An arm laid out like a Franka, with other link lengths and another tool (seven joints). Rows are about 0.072 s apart.
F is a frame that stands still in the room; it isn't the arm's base.
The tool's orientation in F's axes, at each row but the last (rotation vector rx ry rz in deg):
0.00, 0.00, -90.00
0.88, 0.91, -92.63
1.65, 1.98, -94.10
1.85, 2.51, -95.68
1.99, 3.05, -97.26
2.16, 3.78, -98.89
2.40, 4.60, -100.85
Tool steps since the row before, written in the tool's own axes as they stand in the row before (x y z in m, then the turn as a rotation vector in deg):
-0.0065, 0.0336, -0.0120, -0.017, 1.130, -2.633
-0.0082, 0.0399, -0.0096, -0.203, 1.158, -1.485
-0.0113, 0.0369, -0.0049, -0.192, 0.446, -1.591
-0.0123, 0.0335, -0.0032, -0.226, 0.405, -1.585
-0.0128, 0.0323, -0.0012, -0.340, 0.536, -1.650
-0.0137, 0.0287, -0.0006, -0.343, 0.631, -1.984
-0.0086, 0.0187, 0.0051, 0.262, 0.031, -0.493
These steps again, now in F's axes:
0.0336, 0.0065, -0.0120, 1.130, 0.017, -2.633
0.0402, 0.0065, -0.0095, 1.166, 0.179, -1.482
0.0376, 0.0088, -0.0046, 0.455, 0.223, -1.584
0.0345, 0.0091, -0.0029, 0.418, 0.261, -1.576
0.0337, 0.0087, -0.0010, 0.562, 0.361, -1.637
0.0305, 0.0091, -0.0004, 0.652, 0.371, -1.972
0.0201, 0.0045, 0.0051, -0.027, -0.224, -0.512

